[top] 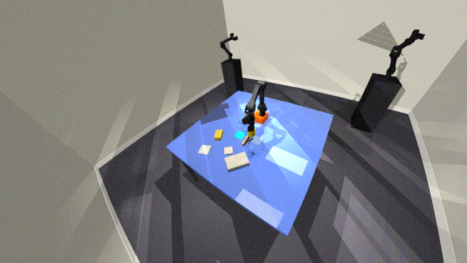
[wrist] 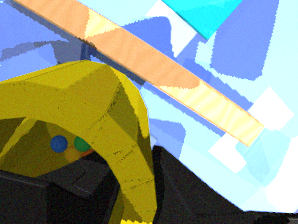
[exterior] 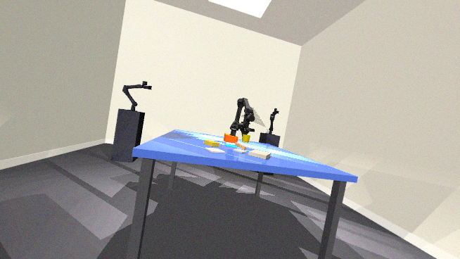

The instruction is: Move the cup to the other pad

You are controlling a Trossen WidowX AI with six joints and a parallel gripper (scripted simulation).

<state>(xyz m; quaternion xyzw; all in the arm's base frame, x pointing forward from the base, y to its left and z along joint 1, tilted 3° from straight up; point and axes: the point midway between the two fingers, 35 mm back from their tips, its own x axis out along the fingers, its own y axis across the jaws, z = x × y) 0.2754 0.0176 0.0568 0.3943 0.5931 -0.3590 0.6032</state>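
Right now the teal pad is 12 cm to the right of my gripper tip, 9 cm below it and 4 cm ahead of it. Round my gripper tip: yellow cup (2 cm ahead, 1 cm to the left); then green marble (2 cm to the left, 2 cm below, 2 cm ahead); then blue marble (3 cm to the left, 3 cm ahead, 2 cm below).
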